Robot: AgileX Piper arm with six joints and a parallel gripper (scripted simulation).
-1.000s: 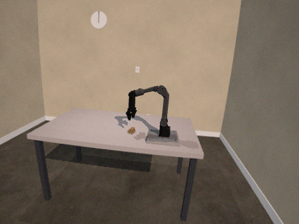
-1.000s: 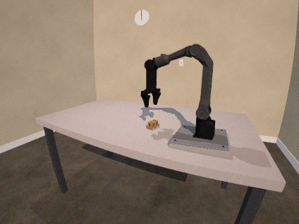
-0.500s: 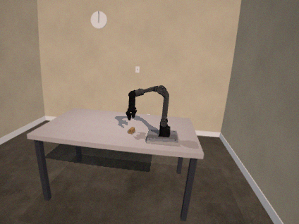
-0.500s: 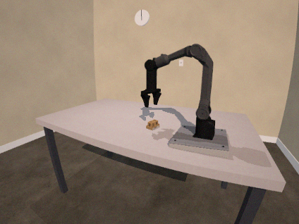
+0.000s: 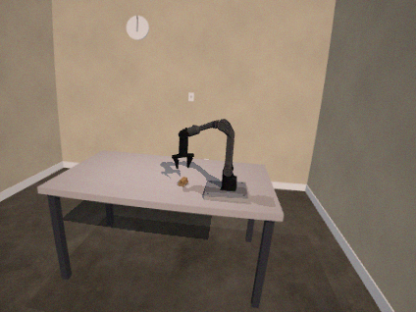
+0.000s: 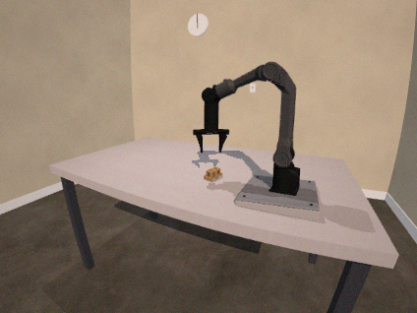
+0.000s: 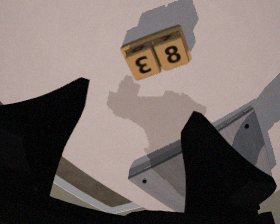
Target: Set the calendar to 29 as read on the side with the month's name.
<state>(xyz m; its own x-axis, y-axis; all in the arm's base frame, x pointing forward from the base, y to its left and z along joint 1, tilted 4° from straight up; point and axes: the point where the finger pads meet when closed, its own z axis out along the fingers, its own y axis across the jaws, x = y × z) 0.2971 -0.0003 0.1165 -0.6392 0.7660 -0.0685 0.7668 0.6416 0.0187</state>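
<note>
The wooden digit cube lies 10 cm below my hand. From my hand the other things lie so: wooden tray: 2 cm to the right, 12 cm below.
</note>
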